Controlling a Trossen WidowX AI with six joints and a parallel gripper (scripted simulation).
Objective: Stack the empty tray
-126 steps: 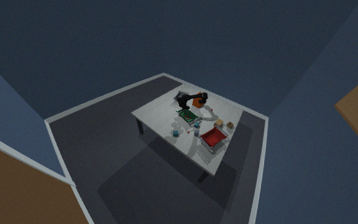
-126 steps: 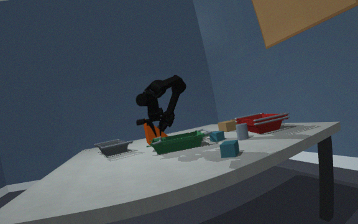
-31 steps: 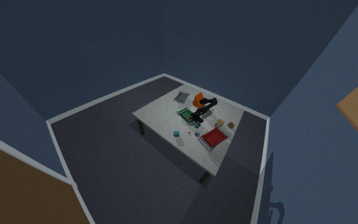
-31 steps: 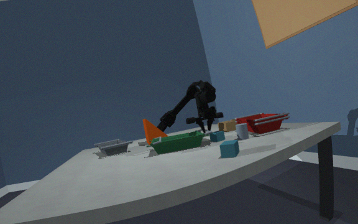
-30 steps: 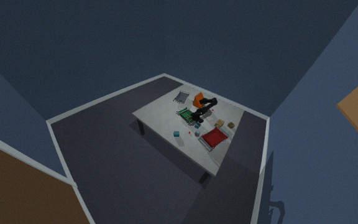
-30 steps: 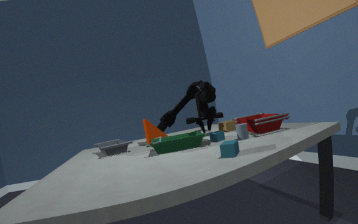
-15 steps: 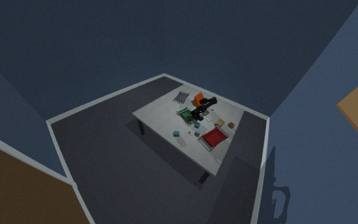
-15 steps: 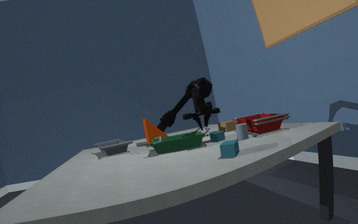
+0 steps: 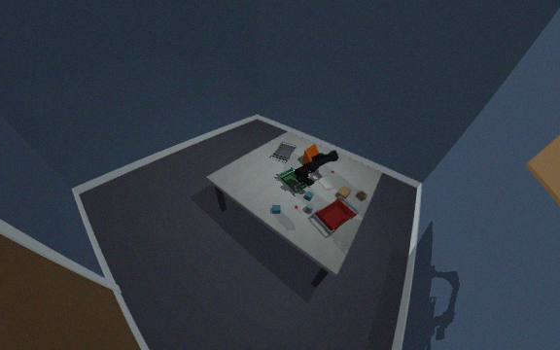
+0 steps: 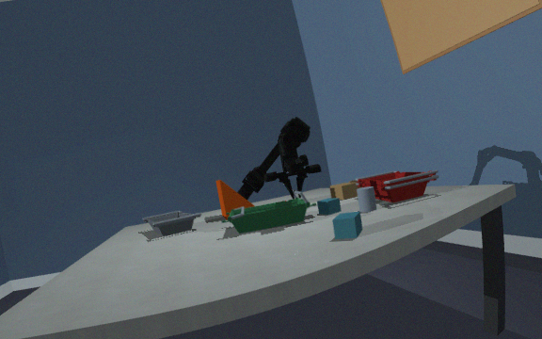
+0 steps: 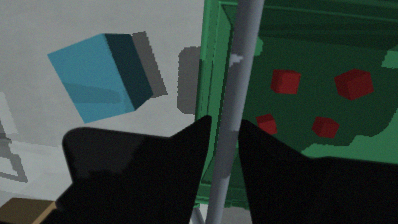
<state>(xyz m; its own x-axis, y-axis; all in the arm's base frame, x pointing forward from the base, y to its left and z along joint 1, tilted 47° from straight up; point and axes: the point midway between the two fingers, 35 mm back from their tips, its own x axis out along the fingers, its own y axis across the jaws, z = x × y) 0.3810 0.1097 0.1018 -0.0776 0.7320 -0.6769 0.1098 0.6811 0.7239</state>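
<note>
My gripper tip is 290 mm past the grey tray, 480 mm to the left of it and 20 mm above it. Also, from my gripper tip: white sheet (250 mm behind, 100 mm to the left, 70 mm below); then brown box (240 mm behind, 290 mm to the left, 40 mm below); then grey cylinder (130 mm ahead, 190 mm to the left, 30 mm below).
</note>
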